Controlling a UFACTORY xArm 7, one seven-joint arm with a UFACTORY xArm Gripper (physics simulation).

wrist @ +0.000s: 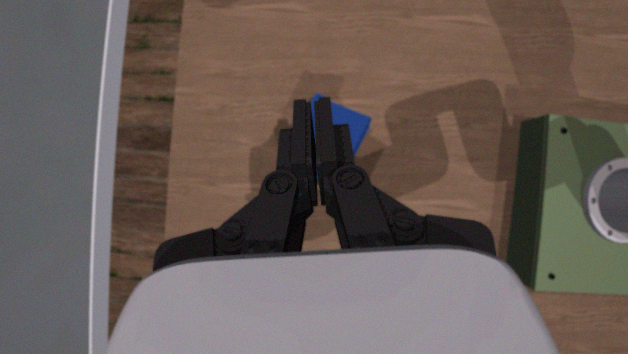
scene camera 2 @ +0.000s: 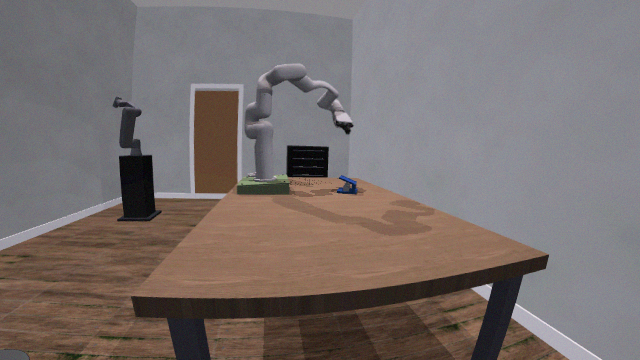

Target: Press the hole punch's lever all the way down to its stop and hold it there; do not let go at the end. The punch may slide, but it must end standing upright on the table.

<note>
The pictures show: the gripper and a hole punch lever.
</note>
